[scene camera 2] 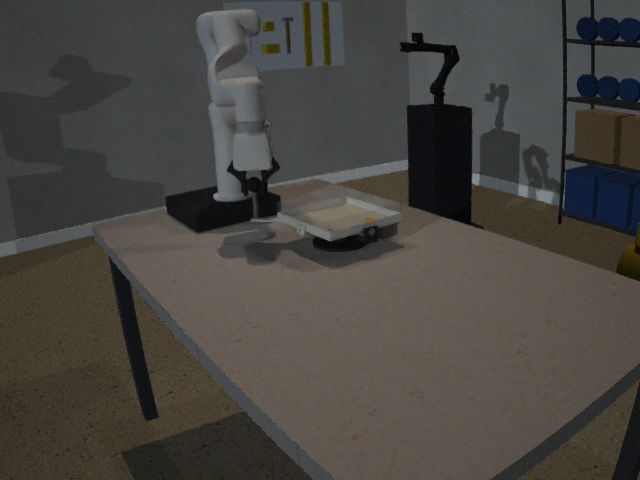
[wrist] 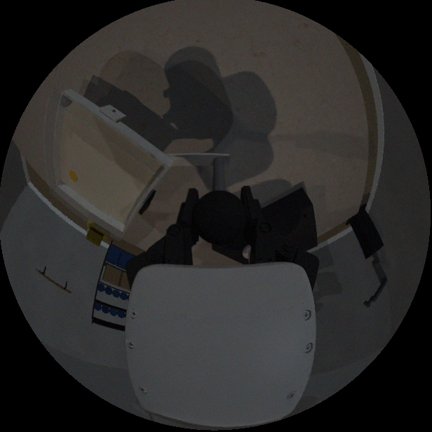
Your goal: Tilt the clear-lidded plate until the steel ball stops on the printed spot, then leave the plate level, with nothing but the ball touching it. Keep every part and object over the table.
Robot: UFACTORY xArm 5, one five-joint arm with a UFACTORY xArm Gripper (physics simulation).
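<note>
The plate has pale walls, a cream floor and a clear lid, and stands on a round black base. Its exact tilt is hard to judge. The orange printed spot lies on its floor near one wall. A grey rounded shape, apparently the steel ball, sits in the upper-left corner in the wrist view, away from the spot. My gripper is shut on the black ball knob, beside the plate. The knob's grey post joins a thin arm reaching to the plate.
The robot's black base block stands behind the gripper on the table. A small grey block with a dark round part is at the plate's right side. A black pedestal with another arm and a shelf rack stand beyond the table.
</note>
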